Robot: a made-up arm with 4 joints.
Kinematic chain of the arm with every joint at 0, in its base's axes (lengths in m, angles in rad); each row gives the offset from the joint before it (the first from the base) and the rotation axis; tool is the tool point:
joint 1: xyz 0 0 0.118 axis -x
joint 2: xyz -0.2 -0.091 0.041 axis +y
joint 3: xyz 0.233 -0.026 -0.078 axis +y
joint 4: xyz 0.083 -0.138 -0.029 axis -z
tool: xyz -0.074 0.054 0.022
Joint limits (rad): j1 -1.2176..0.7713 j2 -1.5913..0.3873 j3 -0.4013..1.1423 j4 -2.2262..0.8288
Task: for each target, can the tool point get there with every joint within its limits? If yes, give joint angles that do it. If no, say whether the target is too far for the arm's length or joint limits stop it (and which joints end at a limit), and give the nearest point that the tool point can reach.
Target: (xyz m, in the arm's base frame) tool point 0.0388 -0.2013 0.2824
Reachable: yes | joints 0.4302 -0.4642 -0.0018 -0.5924
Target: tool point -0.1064 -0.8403 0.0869
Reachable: no: too far | nearest point -0.1215 -0.5001 0.0995 | short by 0.341 m
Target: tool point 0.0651 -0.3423 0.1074
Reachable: yes | joints -0.3375 -0.5595 0.1141 -1.5262
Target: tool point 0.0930 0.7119 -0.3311
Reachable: no: too far | nearest point -0.0028 0.1230 -0.1021 | short by 0.639 m
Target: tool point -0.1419 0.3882 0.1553
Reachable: no: joint limits stop it (at a limit: joint 1, joint 2, joint 3, joint 4) | nearest point -0.0177 0.1237 -0.1023 | short by 0.390 m
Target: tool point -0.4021 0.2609 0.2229
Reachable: no: joint limits stop it (at a limit: joint 1, joint 2, joint 3, joint 4) | nearest point -0.1502 0.1228 0.4795 | short by 0.385 m
